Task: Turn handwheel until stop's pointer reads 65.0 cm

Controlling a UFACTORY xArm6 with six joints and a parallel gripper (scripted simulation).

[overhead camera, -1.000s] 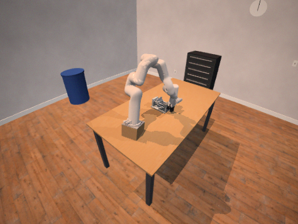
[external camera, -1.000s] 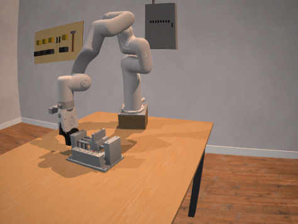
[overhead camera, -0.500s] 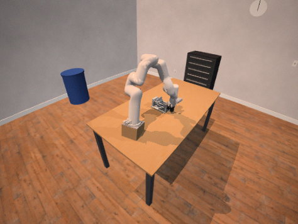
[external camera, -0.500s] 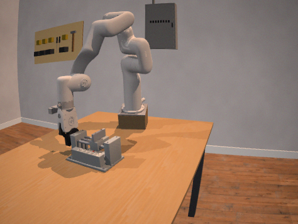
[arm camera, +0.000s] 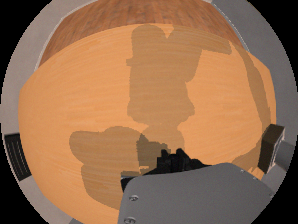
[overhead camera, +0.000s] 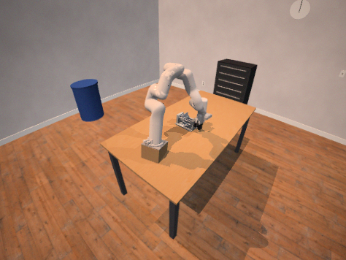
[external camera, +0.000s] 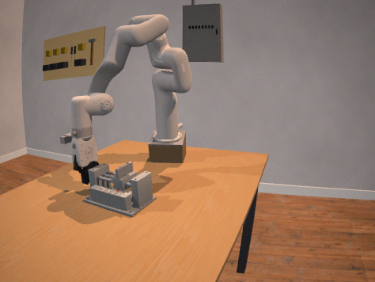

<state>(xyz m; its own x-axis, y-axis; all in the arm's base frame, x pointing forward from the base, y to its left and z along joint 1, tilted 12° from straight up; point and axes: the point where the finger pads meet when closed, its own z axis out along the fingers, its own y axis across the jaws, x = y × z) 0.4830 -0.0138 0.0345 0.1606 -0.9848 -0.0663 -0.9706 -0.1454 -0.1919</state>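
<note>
The black handwheel is 20 mm to the left of my hand and 10 mm above it. The rest, counted from my hand: grey stop fixture: 20 mm behind, 180 mm to the left, 40 mm above.
</note>
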